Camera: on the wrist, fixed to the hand. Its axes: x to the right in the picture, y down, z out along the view.
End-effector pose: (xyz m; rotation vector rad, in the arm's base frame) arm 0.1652 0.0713 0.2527 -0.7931 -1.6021 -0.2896
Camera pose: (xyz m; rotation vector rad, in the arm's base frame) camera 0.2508 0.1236 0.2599 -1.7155 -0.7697 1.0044
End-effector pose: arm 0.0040 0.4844 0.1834 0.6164 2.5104 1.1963
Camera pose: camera -0.0093 0.5233 0.2752 -2.3511 -1.4040 -0.9531
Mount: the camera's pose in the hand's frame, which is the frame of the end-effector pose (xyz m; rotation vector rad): 0.0237 0.0908 -0.0362 0.1302 -0.1977 1.5464
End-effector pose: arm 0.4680 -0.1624 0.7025 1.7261 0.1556 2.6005
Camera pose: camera 0.4292 -0.2538 0.7187 -1.1607 0.6982 -1.2599
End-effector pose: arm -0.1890 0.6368 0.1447 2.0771 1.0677 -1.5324
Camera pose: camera -0.0949 0.6097 0.1219 1.8068 -0.7053 -0.8499
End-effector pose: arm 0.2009 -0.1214 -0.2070 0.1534 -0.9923 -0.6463
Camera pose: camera 0.2790 -0.0679 -0.1731 -0.5520 -1.0331 0.8324
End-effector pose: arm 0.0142 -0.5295 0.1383 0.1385 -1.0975 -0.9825
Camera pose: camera 0.0997 -0.5058 0.1858 -0.6468 -1.0575 0.4758
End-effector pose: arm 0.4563 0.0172 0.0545 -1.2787 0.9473 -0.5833
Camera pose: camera 0.4259 -0.0008 -0.0397 -0.2065 1.3642 0.6720
